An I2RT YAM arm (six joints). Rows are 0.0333 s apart.
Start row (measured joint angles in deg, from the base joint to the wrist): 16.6 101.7 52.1 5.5 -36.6 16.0
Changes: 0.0 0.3 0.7 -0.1 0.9 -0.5; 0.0 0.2 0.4 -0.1 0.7 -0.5; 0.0 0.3 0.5 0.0 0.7 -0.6; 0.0 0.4 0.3 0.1 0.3 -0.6; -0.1 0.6 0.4 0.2 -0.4 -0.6; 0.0 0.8 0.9 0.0 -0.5 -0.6; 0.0 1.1 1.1 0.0 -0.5 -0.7; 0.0 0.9 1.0 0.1 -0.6 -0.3; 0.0 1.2 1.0 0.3 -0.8 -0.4; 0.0 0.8 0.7 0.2 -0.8 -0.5; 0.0 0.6 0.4 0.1 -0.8 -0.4; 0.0 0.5 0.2 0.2 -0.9 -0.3; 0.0 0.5 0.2 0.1 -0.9 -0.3; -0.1 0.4 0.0 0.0 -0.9 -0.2; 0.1 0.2 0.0 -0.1 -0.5 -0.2; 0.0 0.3 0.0 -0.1 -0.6 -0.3
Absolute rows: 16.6 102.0 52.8 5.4 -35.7 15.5; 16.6 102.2 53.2 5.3 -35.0 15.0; 16.6 102.5 53.7 5.3 -34.3 14.4; 16.6 102.9 54.0 5.4 -34.0 13.8; 16.5 103.5 54.4 5.6 -34.4 13.2; 16.5 104.3 55.3 5.6 -34.9 12.6; 16.5 105.4 56.4 5.6 -35.4 11.9; 16.5 106.3 57.4 5.7 -36.0 11.6; 16.5 107.5 58.4 6.0 -36.8 11.2; 16.5 108.3 59.1 6.2 -37.6 10.7; 16.5 108.9 59.5 6.3 -38.4 10.3; 16.5 109.4 59.7 6.5 -39.3 10.0; 16.5 109.9 59.9 6.6 -40.2 9.7; 16.4 110.3 59.9 6.6 -41.1 9.5; 16.5 110.5 59.9 6.5 -41.6 9.3; 16.5 110.8 59.9 6.4 -42.2 9.0
